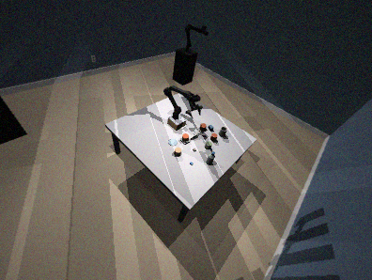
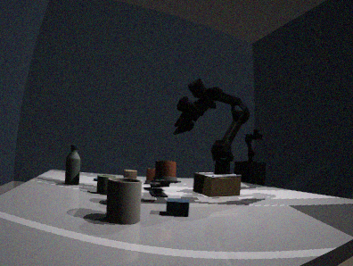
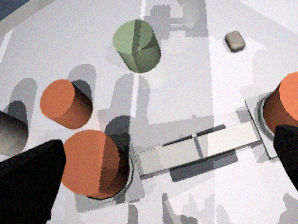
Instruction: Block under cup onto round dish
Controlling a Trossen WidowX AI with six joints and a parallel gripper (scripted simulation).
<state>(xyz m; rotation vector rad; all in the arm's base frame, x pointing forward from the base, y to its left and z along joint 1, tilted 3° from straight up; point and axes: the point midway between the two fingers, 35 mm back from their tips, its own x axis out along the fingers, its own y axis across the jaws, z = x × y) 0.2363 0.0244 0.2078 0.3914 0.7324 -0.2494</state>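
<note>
Right now my gripper tip is 200 mm above the orange-brown cup, 170 mm to the left of it and 20 mm short of it. Also, from my gripper tip: balance (220 mm below, 50 mm ahead, 20 mm to the right); then grey block (220 mm below, 150 mm to the right, 20 mm ahead); then green cup (270 mm ahead, 230 mm below, 20 mm to the right).
</note>
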